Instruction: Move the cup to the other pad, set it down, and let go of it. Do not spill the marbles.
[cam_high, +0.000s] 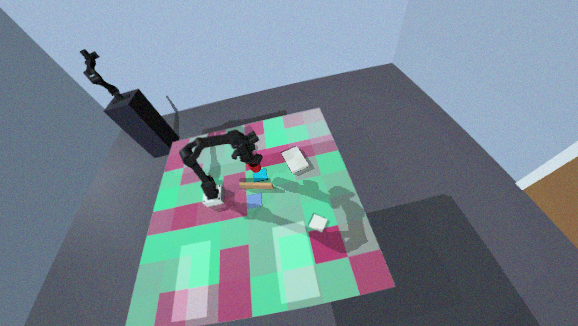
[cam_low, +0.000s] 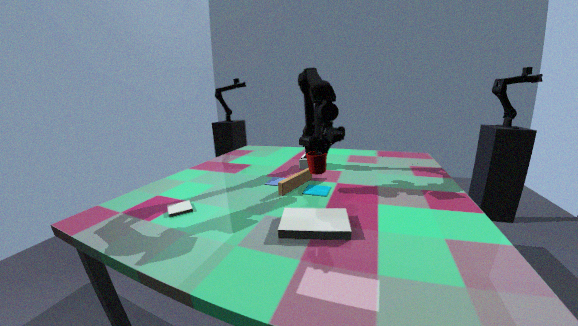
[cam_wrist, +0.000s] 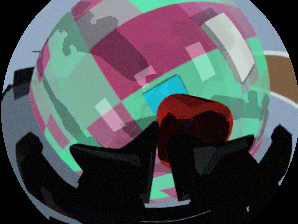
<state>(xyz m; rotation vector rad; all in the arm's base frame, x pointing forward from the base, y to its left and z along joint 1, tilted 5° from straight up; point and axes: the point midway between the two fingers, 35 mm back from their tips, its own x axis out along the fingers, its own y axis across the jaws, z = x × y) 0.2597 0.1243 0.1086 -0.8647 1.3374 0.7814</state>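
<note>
Right now the wooden bar is 10 cm to the right of my gripper tip and 9 cm below it. The rest, counted from my gripper tip: dark blue pad (2 cm behind, 19 cm to the right, 12 cm below); then red cup (3 cm ahead, 2 cm to the right).
</note>
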